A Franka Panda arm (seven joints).
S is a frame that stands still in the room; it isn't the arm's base.
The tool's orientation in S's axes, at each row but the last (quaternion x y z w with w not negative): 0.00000 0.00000 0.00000 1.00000; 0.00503 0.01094 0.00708 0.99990; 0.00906 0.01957 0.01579 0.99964; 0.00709 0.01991 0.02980 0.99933; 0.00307 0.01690 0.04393 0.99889
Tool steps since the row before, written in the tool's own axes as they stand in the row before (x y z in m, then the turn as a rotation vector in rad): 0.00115 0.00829 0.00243 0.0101 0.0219 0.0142; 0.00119 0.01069 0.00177 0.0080 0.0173 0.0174; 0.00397 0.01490 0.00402 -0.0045 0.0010 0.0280; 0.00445 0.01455 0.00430 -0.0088 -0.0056 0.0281; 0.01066 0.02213 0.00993 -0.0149 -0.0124 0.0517
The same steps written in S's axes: 0.00115 0.00829 0.00243 0.0101 0.0219 0.0142; 0.00108 0.01069 0.00185 0.0081 0.0172 0.0174; 0.00366 0.01495 0.00414 -0.0034 0.0004 0.0282; 0.00375 0.01473 0.00434 -0.0073 -0.0065 0.0283; 0.00901 0.02293 0.00974 -0.0120 -0.0139 0.0521
